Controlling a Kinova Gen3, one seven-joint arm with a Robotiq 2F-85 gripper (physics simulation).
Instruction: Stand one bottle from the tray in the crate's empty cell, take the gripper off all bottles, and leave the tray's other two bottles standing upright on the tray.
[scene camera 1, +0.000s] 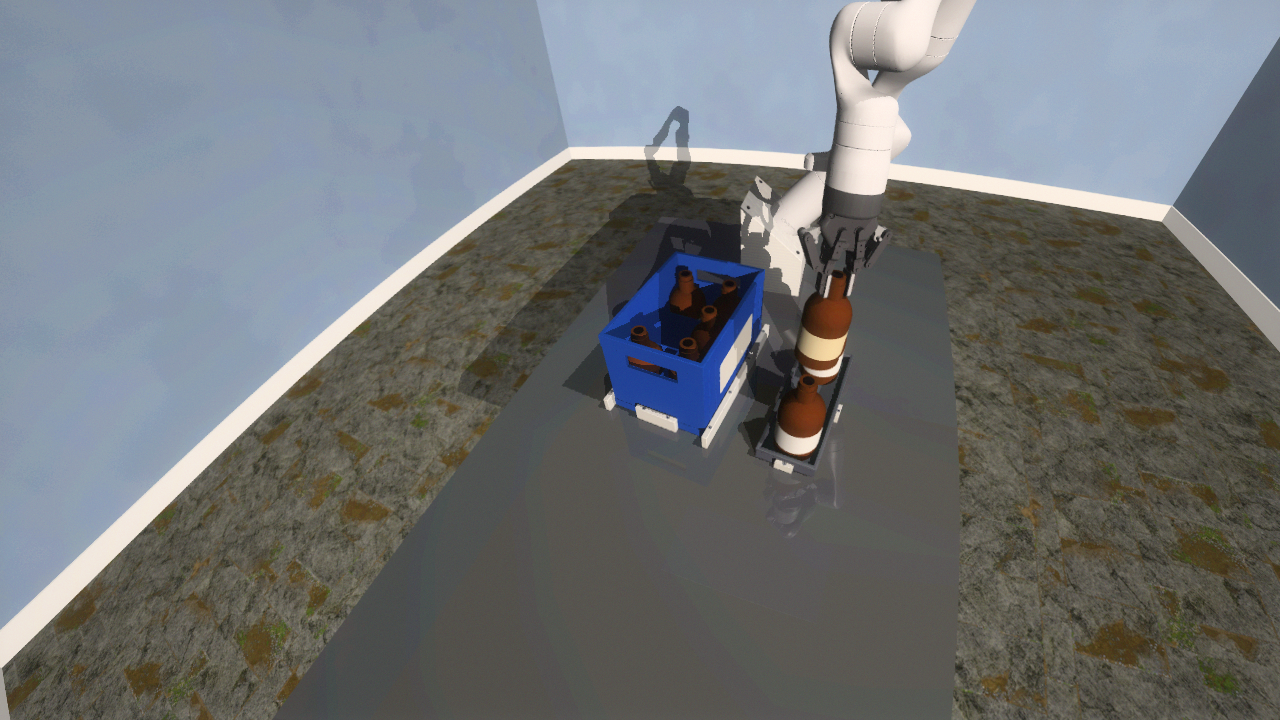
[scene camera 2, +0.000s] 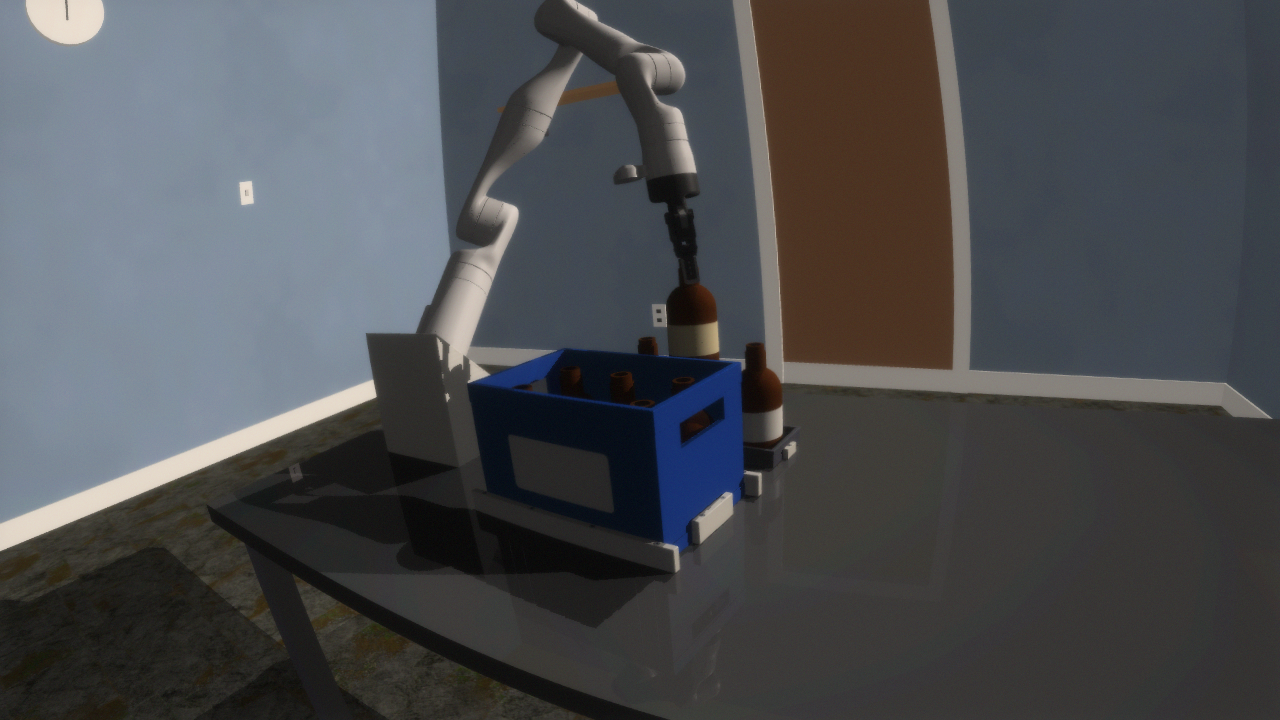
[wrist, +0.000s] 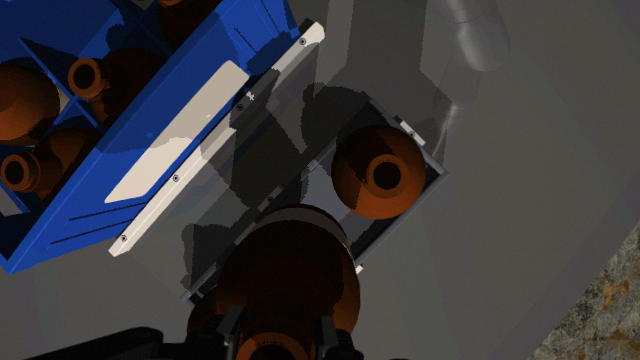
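Where they show: gripper, between the fingertips: (scene camera 1: 833, 294) (scene camera 2: 691, 283) (wrist: 280, 333); arm's base, origin of its link: (scene camera 1: 784, 219) (scene camera 2: 436, 362).
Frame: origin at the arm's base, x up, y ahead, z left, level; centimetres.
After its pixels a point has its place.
My gripper (scene camera 1: 836, 284) @(z 8.9, x 10.2, y 42.4 cm) (scene camera 2: 688, 271) @(z 8.9, x 10.2, y 42.4 cm) (wrist: 280, 333) @(z 8.9, x 10.2, y 42.4 cm) is shut on the neck of a brown bottle with a cream label (scene camera 1: 822, 345) @(z 8.3, x 3.3, y 46.0 cm) (scene camera 2: 693, 340) @(z 4.8, x 2.7, y 43.5 cm) and holds it roughly upright, raised above the tray (scene camera 1: 837, 394) @(z 13.7, x -13.7, y 39.8 cm) (scene camera 2: 765, 458) @(z 0.8, x -13.0, y 54.3 cm) (wrist: 401, 219) @(z 14.9, x -11.7, y 36.9 cm). A white-label bottle (scene camera 1: 801, 420) @(z 6.6, x -3.4, y 55.2 cm) (scene camera 2: 761, 394) @(z 3.4, x -4.5, y 53.3 cm) (wrist: 378, 172) stands upright at the tray's front end. Another bottle (scene camera 2: 648, 345) @(z 8.9, x 0.9, y 34.9 cm) stands at the tray's back end, mostly hidden by the crate and the held bottle. The blue crate (scene camera 1: 662, 394) @(z -15.9, x -6.4, y 51.8 cm) (scene camera 2: 635, 479) @(z -25.8, x -4.5, y 46.6 cm) (wrist: 115, 165) @(z -6.1, x 0.3, y 43.4 cm) holds several bottles; its middle cell on the far side from the tray looks empty.
White rails (scene camera 1: 735, 394) @(z -4.9, x -13.3, y 43.6 cm) (scene camera 2: 590, 532) @(z -25.6, x -11.9, y 40.4 cm) (wrist: 180, 175) @(z -5.5, x -11.3, y 44.4 cm) run along the crate's base. The crate stands close beside the tray, its walls rising around the bottles. The robot's pale base block (scene camera 2: 411, 394) @(z -8.5, x -2.9, y 0.8 cm) stands behind them. All stand on a dark glossy table (scene camera 1: 626, 573) @(z -14.0, x -14.3, y 79.4 cm) (scene camera 2: 984, 537) @(z -17.4, x -14.3, y 84.6 cm).
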